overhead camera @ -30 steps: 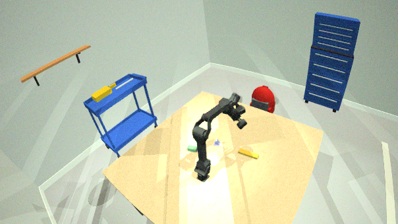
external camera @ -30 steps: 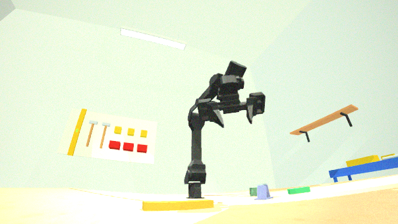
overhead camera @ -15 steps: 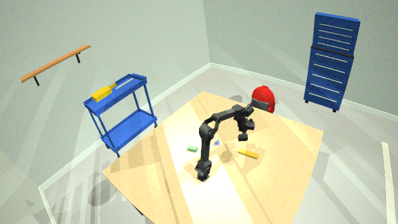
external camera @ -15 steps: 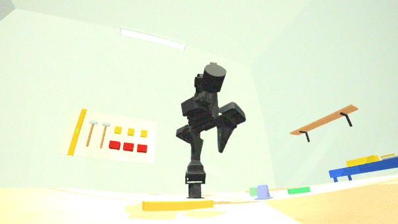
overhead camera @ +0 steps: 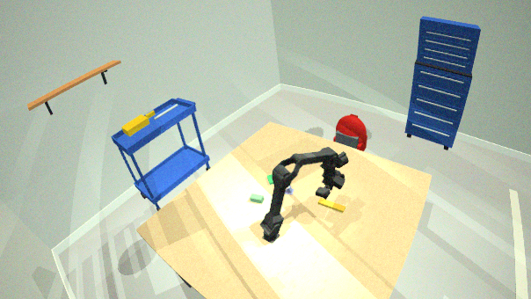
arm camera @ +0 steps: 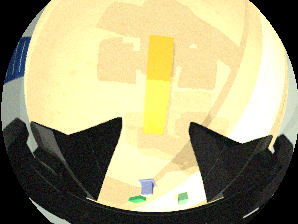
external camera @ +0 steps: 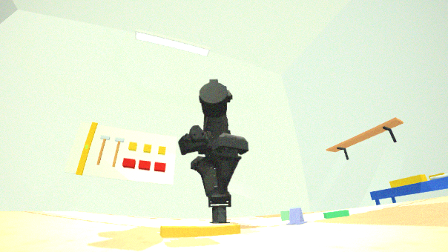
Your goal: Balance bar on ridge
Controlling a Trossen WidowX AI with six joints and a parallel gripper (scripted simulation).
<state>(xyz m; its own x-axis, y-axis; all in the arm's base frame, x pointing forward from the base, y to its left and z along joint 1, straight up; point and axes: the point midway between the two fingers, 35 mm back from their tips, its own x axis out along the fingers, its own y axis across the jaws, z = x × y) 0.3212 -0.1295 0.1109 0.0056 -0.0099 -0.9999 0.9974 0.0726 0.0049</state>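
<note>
Right now the yellow bar is 30 mm to the right of my gripper tip and 70 mm below it.
</note>
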